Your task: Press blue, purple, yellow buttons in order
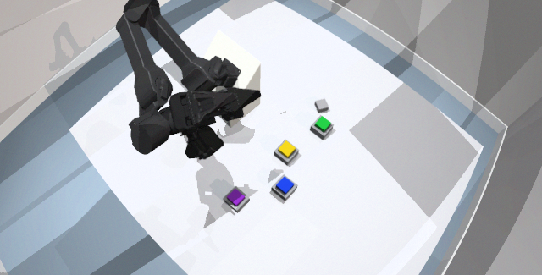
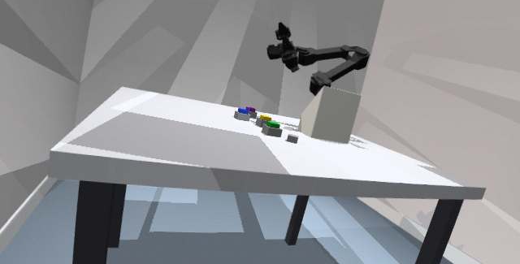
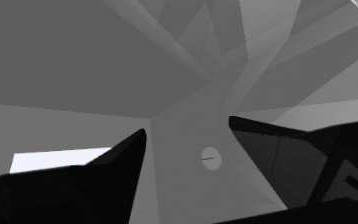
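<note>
My gripper tip is now 34 cm above the blue button, 9 cm short of it and 3 cm to the right of it. Round my gripper tip: green button: 34 cm below, 23 cm to the left, 4 cm ahead; then yellow button: 34 cm below, 10 cm to the left, 2 cm ahead; then purple button: 34 cm below, 8 cm to the right, 2 cm ahead.
</note>
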